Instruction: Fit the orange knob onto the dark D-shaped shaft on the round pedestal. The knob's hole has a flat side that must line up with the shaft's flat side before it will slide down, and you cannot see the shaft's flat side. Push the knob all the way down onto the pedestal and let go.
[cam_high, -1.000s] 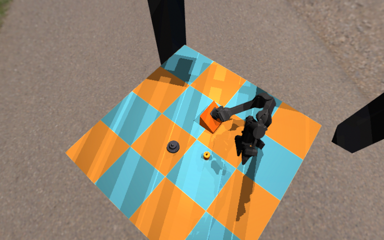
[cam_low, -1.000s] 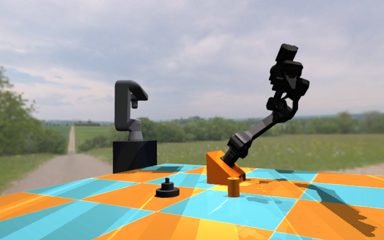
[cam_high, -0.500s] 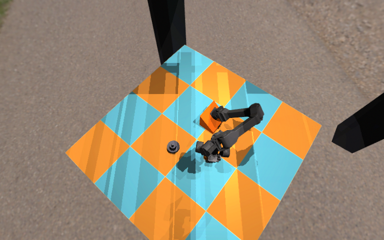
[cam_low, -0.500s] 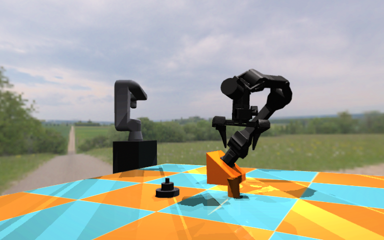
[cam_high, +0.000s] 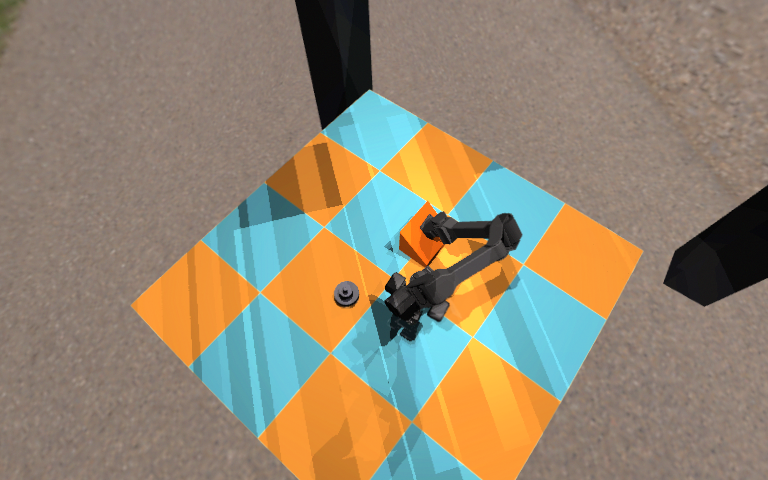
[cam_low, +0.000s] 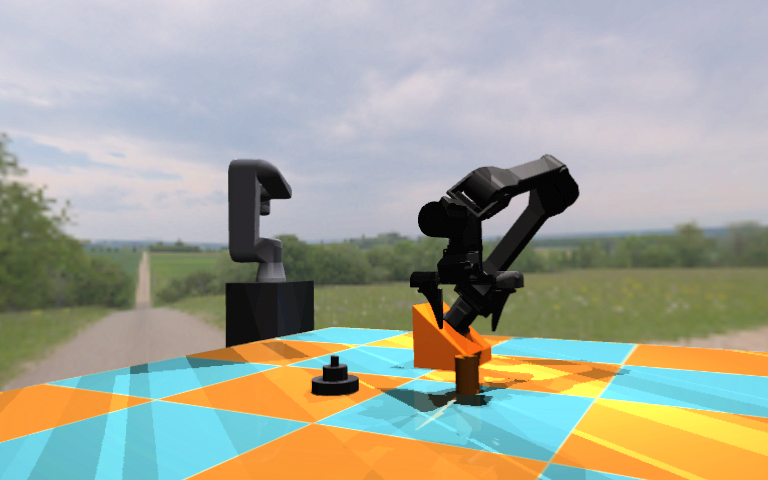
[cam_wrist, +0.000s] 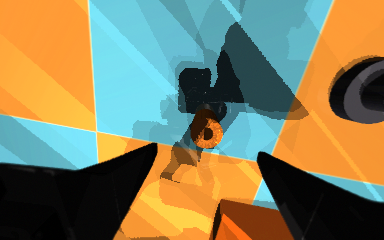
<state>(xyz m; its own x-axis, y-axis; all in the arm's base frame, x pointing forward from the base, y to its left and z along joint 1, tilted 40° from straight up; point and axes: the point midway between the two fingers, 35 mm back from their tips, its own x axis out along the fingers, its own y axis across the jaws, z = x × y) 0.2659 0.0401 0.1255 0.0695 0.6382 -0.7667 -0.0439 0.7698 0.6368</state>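
My gripper tip is now 80 mm above the orange knob. Also, from my gripper tip: round pedestal: 220 mm to the right, 70 mm below, 70 mm ahead.
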